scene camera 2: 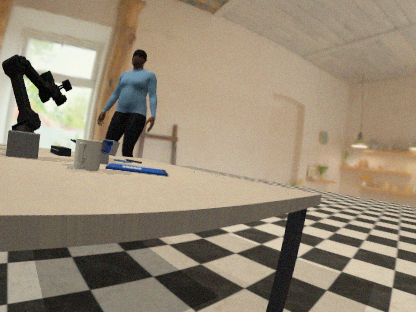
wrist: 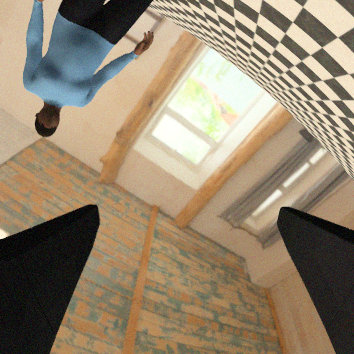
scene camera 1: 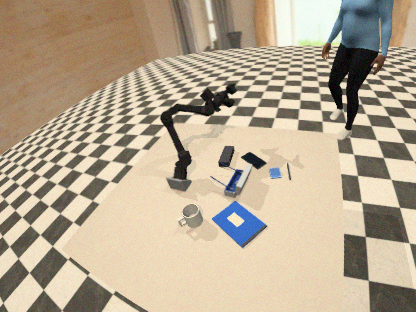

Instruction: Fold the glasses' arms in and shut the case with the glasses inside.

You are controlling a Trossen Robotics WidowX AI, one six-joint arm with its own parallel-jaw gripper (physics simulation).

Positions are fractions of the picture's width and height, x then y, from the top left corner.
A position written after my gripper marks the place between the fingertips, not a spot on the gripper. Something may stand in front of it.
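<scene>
My gripper (wrist: 0.54,0.61) open, holding nothing. Blue book (scene camera 1: 0.58,0.73) on the table, out of frame in the wrist view. Mug (scene camera 2: 0.21,0.50) on the table, out of frame in the wrist view.
</scene>
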